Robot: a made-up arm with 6 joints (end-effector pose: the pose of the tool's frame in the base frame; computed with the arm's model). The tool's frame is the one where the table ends. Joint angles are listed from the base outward.
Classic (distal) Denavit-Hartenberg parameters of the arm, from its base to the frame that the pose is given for. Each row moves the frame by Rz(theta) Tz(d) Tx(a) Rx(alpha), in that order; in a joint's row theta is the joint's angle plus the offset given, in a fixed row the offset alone. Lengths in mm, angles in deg.
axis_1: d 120  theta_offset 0  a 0  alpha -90
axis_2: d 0  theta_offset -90  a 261  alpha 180
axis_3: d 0  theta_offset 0  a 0  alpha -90
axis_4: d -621  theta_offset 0  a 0  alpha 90
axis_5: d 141  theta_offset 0  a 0  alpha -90
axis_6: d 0  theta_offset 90  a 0  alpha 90
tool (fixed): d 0  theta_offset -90  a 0  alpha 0
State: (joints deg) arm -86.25 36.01 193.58 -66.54 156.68 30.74
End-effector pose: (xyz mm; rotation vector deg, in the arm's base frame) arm -80.3 366.8 687.6 -44.51 101.60 -48.46
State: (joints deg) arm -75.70 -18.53 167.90 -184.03 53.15 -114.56
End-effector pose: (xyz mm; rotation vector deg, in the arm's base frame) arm -36.3 712.0 288.1 117.18 85.01 100.53
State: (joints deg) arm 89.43 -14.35 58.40 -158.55 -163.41 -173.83
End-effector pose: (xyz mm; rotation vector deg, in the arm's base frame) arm -129.5 170.0 950.6 -78.35 100.99 39.13
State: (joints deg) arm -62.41 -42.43 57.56 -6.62 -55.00 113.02
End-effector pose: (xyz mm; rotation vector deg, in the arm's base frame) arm -248.2 172.5 927.0 -119.76 26.60 -78.50
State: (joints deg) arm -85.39 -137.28 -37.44 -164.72 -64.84 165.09
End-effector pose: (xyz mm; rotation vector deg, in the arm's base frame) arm 115.8 256.7 546.5 -121.22 -105.29 -5.78
